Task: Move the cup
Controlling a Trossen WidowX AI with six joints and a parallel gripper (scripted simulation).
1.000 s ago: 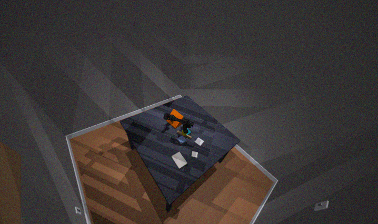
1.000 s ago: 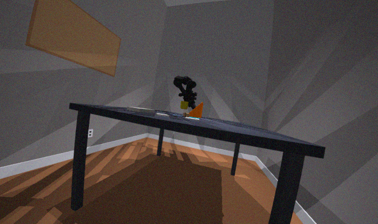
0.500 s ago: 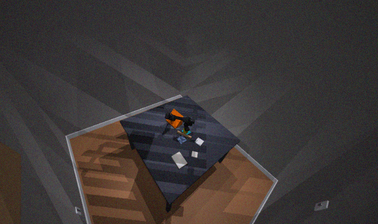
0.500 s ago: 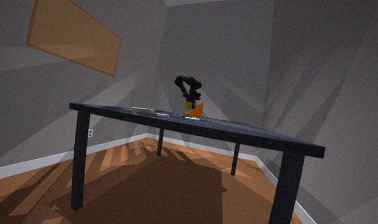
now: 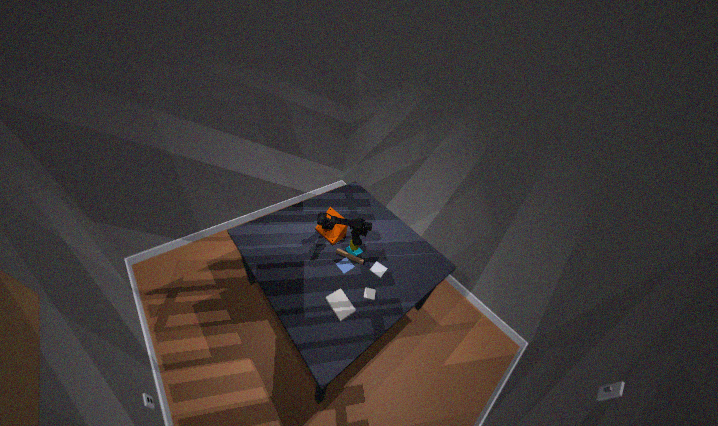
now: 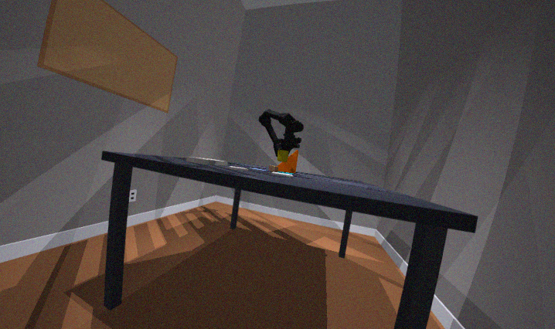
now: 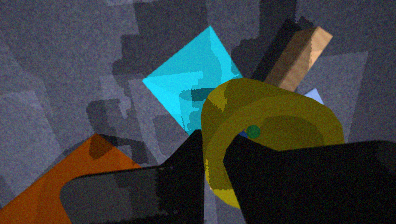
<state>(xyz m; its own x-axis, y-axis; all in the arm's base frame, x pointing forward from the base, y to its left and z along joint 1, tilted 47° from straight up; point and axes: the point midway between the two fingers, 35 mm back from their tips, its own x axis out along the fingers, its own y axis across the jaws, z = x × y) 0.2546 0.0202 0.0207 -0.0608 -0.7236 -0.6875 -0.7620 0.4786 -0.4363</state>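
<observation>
The cyan pad lies 1 cm ahead of my gripper tip, 1 cm to the left of it and 11 cm below it. The rest, counted from my gripper tip: wooden stick 3 cm ahead, 7 cm to the right, 10 cm below; pale blue pad 5 cm ahead, 15 cm to the right, 11 cm below; yellow cup 2 cm ahead, 2 cm to the right.
</observation>
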